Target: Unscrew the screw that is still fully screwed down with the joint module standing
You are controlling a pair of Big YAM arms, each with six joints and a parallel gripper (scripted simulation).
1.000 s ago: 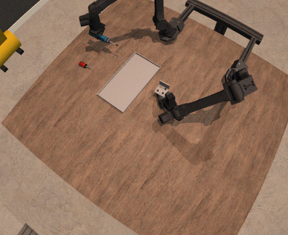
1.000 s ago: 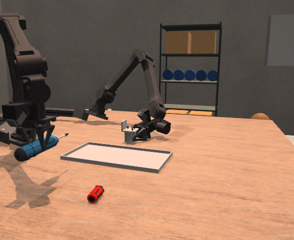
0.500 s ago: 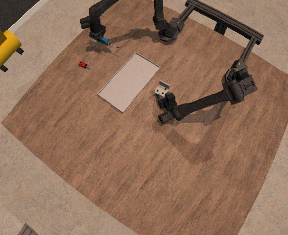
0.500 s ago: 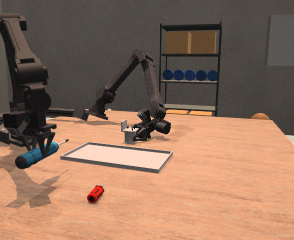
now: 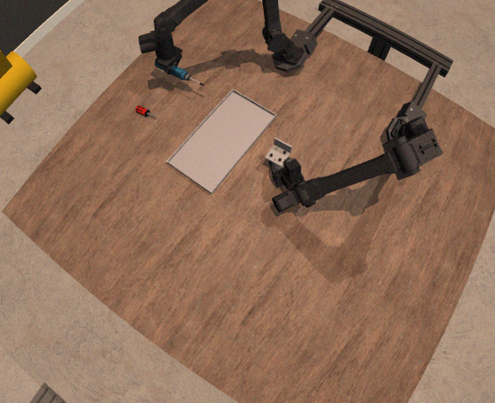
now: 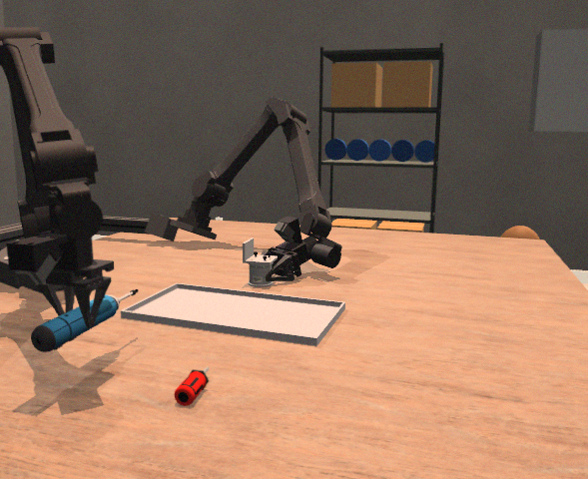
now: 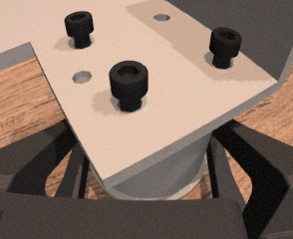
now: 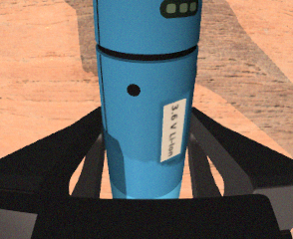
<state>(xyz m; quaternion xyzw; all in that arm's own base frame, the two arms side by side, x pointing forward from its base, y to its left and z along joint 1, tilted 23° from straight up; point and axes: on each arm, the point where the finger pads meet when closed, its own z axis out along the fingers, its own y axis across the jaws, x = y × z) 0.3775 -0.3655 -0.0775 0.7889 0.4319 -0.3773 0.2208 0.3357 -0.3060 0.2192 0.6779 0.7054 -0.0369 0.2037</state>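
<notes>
Now: the joint module 10 mm above my left hand. Round my left hand: shallow grey tray (220 mm to the right, 60 mm ahead, 20 mm below); then pale l-shaped bracket (50 mm above); then red manual screwdriver (550 mm to the right, 180 mm ahead, 10 mm below).
</notes>
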